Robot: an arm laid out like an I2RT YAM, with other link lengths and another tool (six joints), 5 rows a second.
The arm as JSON. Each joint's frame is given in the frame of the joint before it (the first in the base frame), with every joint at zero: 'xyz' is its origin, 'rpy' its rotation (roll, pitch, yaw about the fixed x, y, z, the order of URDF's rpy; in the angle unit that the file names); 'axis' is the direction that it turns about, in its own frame. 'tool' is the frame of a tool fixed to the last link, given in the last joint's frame.
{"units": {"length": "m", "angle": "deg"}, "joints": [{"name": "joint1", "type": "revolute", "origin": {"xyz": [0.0, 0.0, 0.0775], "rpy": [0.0, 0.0, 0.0]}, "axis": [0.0, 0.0, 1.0]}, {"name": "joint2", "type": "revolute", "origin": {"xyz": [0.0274, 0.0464, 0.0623], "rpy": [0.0, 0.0, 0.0]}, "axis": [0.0, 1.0, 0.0]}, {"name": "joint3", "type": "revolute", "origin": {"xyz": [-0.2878, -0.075, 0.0], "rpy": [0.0, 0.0, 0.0]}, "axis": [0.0, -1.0, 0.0]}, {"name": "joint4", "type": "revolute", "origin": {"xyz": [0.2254, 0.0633, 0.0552], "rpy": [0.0, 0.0, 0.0]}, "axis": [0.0, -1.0, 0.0]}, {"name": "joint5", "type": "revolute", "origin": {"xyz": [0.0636, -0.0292, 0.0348], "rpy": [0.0, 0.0, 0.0]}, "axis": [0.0, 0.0, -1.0]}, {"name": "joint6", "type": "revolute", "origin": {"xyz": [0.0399, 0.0, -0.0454], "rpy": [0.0, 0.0, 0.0]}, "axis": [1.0, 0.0, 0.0]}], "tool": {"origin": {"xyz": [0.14, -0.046, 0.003], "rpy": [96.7, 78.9, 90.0]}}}
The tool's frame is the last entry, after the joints.
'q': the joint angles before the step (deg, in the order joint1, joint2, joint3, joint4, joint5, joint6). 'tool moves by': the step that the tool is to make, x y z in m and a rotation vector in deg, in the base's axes. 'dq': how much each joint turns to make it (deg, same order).
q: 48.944, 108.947, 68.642, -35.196, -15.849, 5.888
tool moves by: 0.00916, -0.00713, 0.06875, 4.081, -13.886, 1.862
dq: 1.921, -13.044, -2.979, 1.437, 7.504, -2.775
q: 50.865, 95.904, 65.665, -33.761, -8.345, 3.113
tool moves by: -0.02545, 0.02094, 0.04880, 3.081, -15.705, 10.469
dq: 9.149, -9.758, -5.362, 6.587, 8.801, -7.009
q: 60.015, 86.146, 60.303, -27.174, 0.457, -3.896
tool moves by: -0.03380, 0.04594, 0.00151, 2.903, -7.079, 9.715
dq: 8.941, 1.021, -3.733, 10.567, 3.433, -3.896
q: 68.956, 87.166, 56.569, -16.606, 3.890, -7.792
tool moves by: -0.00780, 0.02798, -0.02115, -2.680, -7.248, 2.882
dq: 5.287, 6.526, -1.307, 8.042, 7.292, -3.530
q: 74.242, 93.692, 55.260, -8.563, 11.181, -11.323
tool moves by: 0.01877, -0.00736, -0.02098, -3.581, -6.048, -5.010
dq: 0.651, 4.838, -1.980, 5.071, 8.827, -0.366
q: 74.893, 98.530, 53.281, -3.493, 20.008, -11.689
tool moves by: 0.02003, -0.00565, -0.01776, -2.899, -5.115, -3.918
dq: -0.607, 5.119, -1.102, 5.308, 6.480, -1.325
